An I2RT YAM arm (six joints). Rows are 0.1 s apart.
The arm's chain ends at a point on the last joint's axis. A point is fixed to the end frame.
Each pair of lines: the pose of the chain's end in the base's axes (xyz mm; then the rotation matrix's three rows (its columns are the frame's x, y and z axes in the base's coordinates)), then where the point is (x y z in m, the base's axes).
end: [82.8, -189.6, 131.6], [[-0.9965, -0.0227, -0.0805], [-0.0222, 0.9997, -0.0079], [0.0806, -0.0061, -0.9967]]
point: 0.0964 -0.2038 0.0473
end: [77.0, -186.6, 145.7], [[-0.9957, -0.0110, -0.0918], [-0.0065, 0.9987, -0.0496], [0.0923, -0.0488, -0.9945]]
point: 0.0894 -0.2046 0.0620
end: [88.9, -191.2, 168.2], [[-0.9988, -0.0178, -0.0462], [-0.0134, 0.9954, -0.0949], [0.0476, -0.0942, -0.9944]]
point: 0.1053 -0.2127 0.0860
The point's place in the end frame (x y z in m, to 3 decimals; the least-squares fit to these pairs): -0.020 -0.014 0.083
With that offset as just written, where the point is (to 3 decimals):
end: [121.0, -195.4, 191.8], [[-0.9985, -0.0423, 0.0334], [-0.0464, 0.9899, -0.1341], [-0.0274, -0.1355, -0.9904]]
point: 0.144 -0.219 0.112
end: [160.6, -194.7, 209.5], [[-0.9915, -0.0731, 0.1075], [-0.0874, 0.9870, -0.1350], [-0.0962, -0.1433, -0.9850]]
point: 0.190 -0.218 0.132
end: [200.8, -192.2, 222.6], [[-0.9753, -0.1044, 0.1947], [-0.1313, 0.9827, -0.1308], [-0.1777, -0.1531, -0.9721]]
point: 0.238 -0.214 0.148
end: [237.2, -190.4, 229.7], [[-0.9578, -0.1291, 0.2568], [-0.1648, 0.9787, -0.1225], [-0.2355, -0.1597, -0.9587]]
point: 0.279 -0.211 0.157
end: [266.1, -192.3, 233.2], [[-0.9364, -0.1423, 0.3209], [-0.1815, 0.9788, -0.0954], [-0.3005, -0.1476, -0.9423]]
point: 0.313 -0.210 0.163
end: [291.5, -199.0, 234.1], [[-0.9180, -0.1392, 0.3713], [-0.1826, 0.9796, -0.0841], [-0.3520, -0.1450, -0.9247]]
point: 0.343 -0.216 0.166
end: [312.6, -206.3, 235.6], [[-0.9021, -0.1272, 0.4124], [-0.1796, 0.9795, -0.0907], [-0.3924, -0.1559, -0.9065]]
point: 0.367 -0.224 0.170
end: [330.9, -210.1, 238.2], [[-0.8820, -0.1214, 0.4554], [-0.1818, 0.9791, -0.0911], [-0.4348, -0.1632, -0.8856]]
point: 0.388 -0.228 0.176
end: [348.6, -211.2, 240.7], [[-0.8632, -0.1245, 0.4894], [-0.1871, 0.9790, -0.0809], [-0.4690, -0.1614, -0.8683]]
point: 0.408 -0.228 0.180
